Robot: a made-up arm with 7 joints.
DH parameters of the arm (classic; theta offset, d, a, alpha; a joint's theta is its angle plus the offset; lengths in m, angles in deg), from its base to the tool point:
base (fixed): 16.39 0 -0.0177 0
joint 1: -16.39 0.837 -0.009 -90
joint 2: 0 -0.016 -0.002 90
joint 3: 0 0.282 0.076 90
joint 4: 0 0.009 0.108 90
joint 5: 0 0.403 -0.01 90
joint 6: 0 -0.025 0.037 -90
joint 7: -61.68 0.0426 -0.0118 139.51
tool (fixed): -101.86 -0.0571 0 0
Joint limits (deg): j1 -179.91..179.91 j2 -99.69..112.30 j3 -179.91..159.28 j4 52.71..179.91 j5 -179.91..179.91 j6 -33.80..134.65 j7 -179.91..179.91
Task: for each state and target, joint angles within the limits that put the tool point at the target. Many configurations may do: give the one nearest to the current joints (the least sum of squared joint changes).
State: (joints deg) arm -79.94 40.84 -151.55 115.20 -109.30 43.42 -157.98
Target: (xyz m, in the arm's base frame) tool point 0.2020 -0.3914 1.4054
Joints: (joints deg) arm -63.51 80.41 -174.80 108.74 -103.51 59.06 -163.84
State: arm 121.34 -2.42 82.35 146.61 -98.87 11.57 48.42
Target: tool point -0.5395 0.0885 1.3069
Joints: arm 102.97 -0.85 61.28 93.18 -107.99 -6.57 46.82
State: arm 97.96 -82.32 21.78 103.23 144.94 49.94 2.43
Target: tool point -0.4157 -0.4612 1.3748
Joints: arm 67.84 -68.51 27.73 133.03 157.94 54.25 -8.73
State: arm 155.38 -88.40 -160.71 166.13 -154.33 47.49 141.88
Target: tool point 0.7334 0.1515 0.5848
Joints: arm 179.91 -93.71 -142.50 140.40 -158.64 33.59 139.03
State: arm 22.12 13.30 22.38 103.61 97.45 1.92 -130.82
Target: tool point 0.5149 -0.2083 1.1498
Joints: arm -8.01 0.95 -5.61 81.50 101.10 -8.73 -127.84
